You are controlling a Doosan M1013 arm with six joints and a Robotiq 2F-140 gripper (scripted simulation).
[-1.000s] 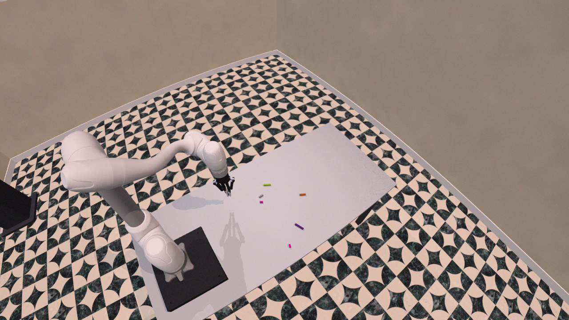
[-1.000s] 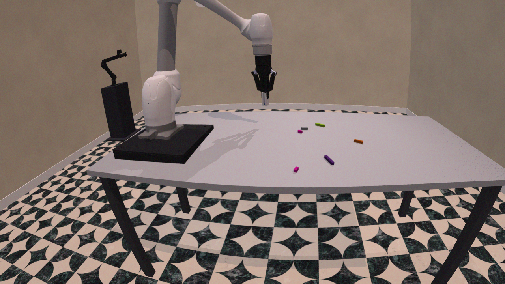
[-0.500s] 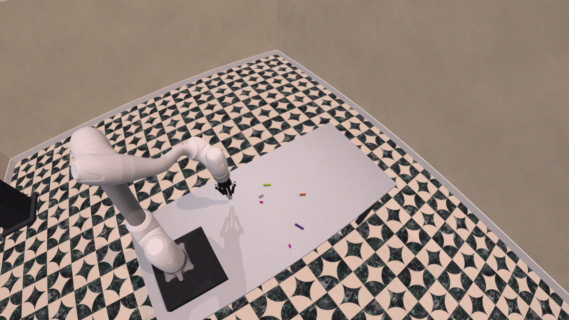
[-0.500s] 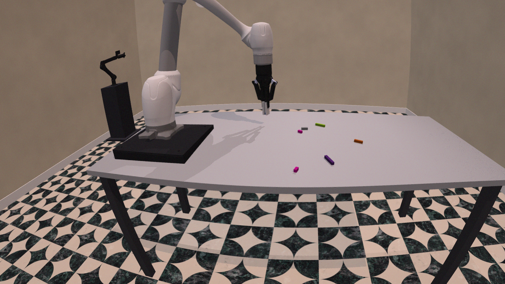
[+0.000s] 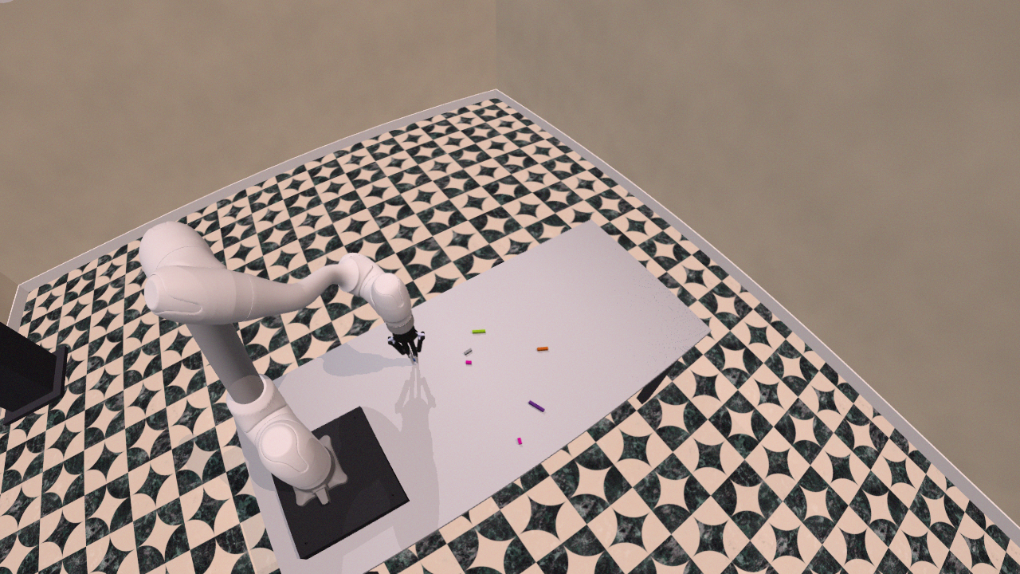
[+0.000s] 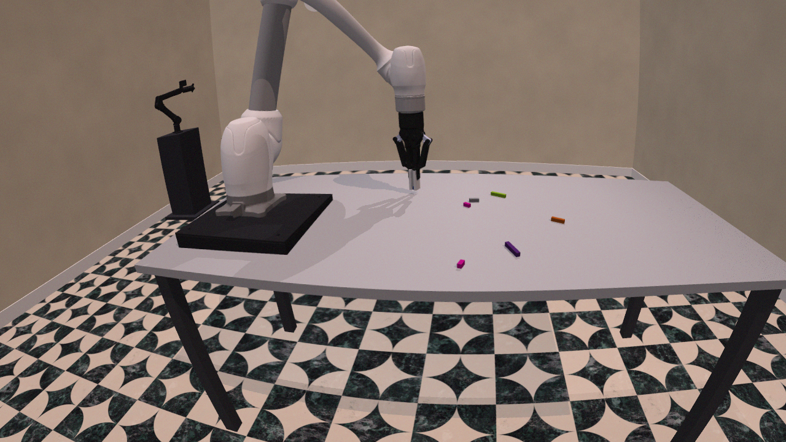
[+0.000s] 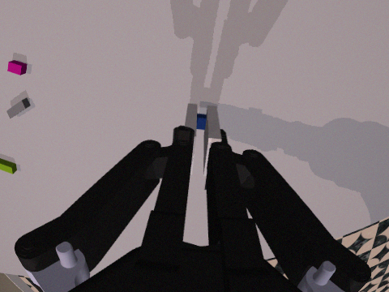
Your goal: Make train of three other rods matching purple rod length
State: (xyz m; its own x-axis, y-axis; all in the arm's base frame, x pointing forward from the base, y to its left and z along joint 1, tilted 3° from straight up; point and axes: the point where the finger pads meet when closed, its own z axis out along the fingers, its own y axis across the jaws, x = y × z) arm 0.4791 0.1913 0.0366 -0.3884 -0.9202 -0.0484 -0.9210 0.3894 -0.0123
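My gripper is now 3 cm above the small blue rod. Also, from my hand: grey rod: 18 cm ahead, 7 cm to the right, 4 cm below; purple rod: 27 cm ahead, 39 cm to the right, 4 cm below; lime rod: 26 cm ahead, 2 cm to the right, 4 cm below.
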